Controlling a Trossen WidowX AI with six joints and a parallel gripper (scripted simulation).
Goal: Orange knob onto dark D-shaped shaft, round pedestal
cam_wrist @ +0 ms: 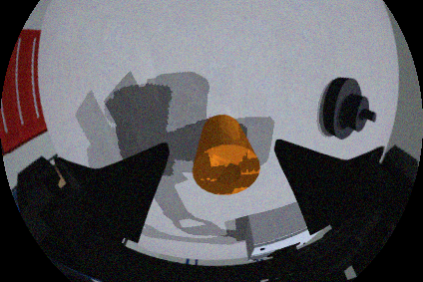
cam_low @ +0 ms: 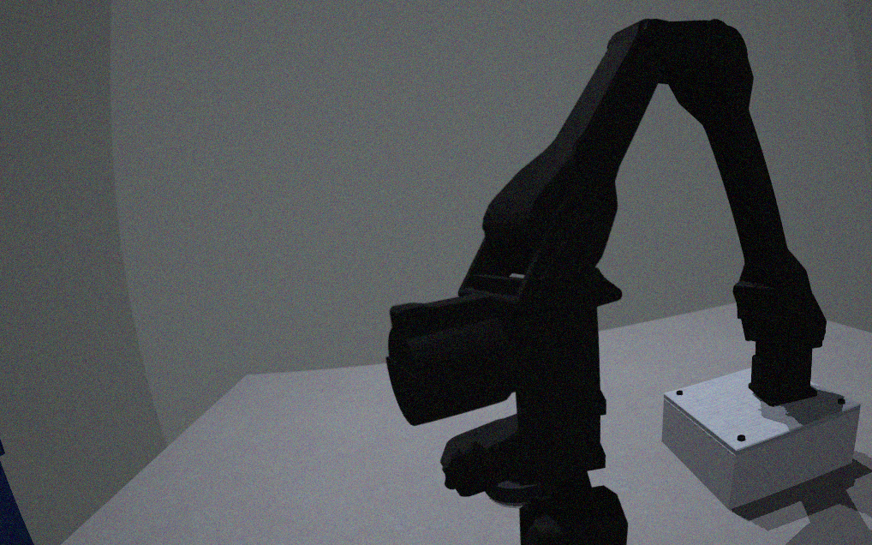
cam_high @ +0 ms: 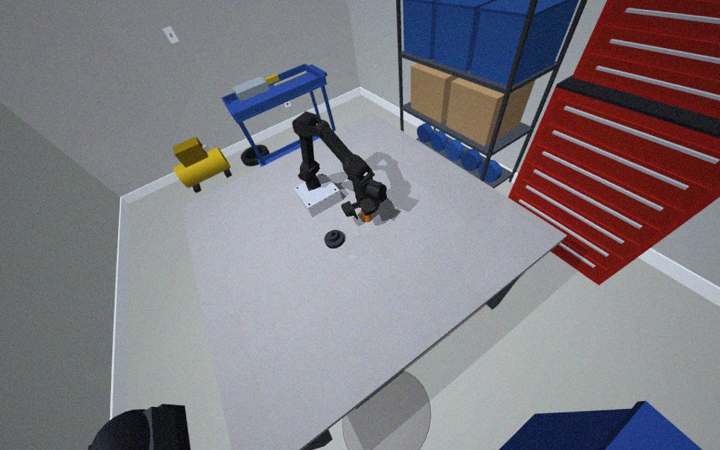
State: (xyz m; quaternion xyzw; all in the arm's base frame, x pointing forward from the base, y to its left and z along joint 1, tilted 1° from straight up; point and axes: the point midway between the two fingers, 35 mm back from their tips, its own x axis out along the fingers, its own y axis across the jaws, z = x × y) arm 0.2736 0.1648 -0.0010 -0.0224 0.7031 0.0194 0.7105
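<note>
Now: the orange knob right at my gripper tip. From my gripper tip the other things lie so: dark round pedestal 4 cm ahead, 17 cm to the right.
</note>
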